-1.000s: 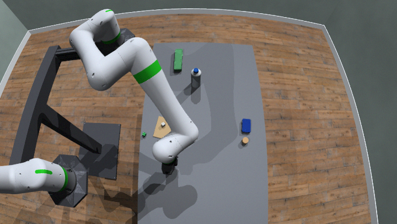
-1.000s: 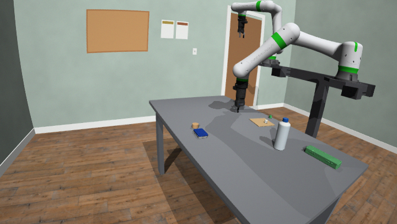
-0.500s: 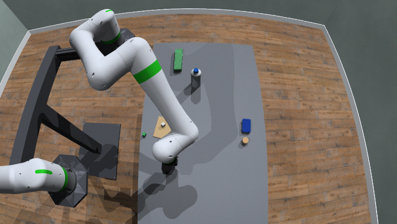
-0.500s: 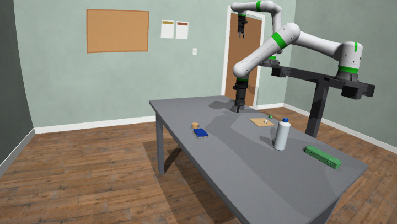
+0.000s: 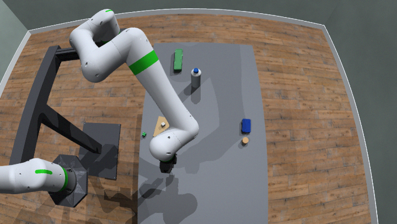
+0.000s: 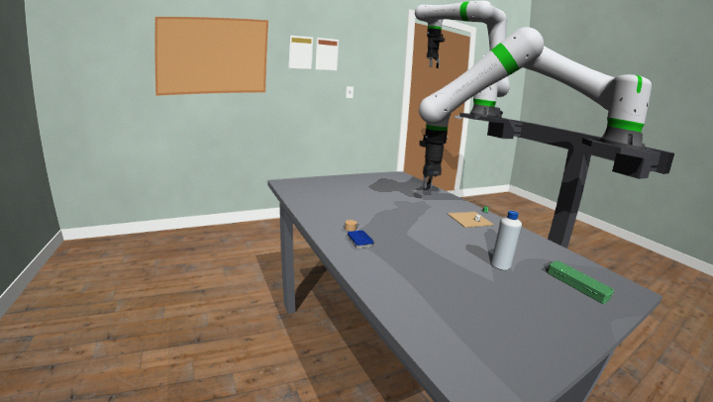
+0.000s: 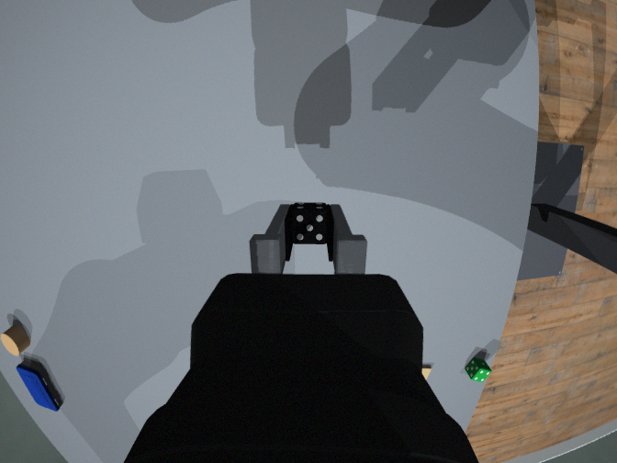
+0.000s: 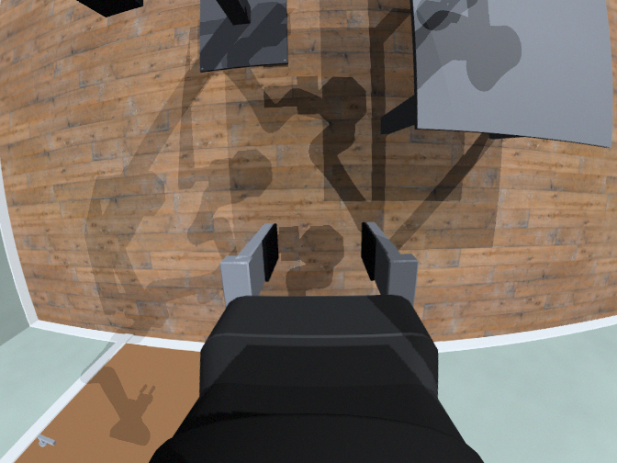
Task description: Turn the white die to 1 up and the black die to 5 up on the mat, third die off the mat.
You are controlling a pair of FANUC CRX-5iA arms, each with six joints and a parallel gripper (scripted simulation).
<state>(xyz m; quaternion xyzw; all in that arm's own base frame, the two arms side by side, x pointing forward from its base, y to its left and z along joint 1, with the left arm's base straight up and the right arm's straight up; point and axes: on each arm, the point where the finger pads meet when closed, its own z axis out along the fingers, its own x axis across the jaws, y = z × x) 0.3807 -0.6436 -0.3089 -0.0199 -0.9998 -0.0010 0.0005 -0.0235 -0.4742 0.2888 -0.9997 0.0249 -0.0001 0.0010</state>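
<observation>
Right now my left hand is 8 cm past the tan mat, 24 cm to the right of it and 8 cm above it. Round my left hand: black die 1 cm below; green die 21 cm behind, 17 cm to the left, 7 cm below; white die 10 cm behind, 26 cm to the left, 7 cm below.
</observation>
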